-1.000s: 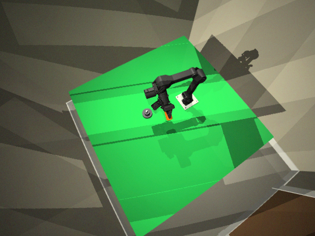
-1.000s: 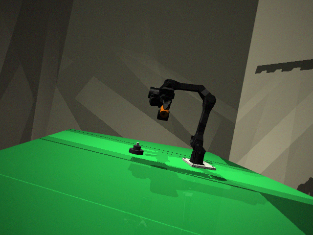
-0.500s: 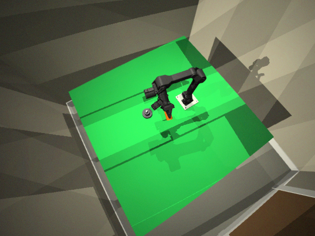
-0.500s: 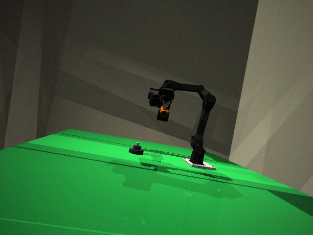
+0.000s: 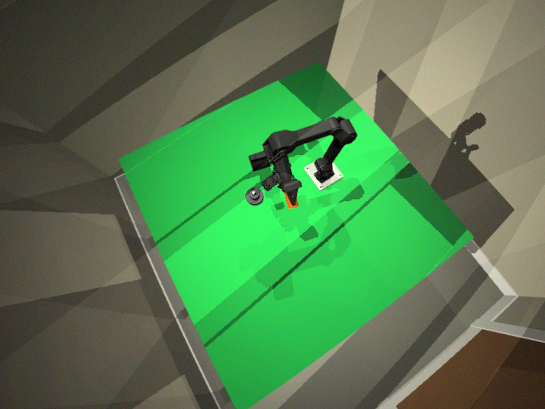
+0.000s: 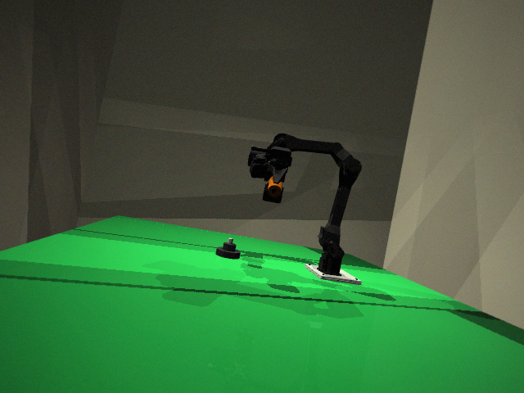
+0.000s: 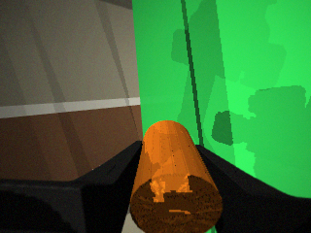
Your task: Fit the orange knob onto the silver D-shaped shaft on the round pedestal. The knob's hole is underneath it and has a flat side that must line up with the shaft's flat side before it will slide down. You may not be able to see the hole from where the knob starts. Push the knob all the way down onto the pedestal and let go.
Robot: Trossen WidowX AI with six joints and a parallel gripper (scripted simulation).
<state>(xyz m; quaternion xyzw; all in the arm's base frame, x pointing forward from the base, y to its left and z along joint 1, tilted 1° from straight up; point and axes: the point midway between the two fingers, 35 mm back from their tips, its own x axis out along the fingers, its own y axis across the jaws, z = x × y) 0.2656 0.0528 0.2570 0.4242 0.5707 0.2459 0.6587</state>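
Right now the orange knob is 1 cm behind my gripper tip, 3 cm to the right of it and 2 cm above it. Also, from my gripper tip: round pedestal 6 cm ahead, 19 cm to the right, 22 cm below.
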